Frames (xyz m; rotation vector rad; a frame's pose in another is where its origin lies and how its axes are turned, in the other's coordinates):
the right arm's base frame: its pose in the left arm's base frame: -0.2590 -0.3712 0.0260 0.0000 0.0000 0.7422
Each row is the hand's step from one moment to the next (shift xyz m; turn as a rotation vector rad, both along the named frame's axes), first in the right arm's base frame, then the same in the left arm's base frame.
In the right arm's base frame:
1: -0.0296 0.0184 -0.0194 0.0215 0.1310 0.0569
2: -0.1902 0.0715 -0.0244 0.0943 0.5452 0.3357
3: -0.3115 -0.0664 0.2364 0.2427 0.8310 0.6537
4: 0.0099 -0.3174 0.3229 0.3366 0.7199 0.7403
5: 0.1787 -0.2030 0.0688 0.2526 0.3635 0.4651
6: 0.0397 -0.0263 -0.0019 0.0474 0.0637 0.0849
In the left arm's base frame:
1: -0.0343 -0.0064 -0.0194 -0.0727 0.1111 0.0569
2: -0.1885 -0.0759 -0.0244 -0.2990 0.4655 0.3357
3: -0.1847 -0.2595 0.2364 -0.3828 0.7765 0.6537
4: 0.2218 -0.2272 0.3229 -0.2385 0.7581 0.7403
5: 0.2689 -0.0288 0.0688 -0.0595 0.4386 0.4651
6: 0.0470 0.0075 -0.0019 -0.0081 0.0790 0.0849

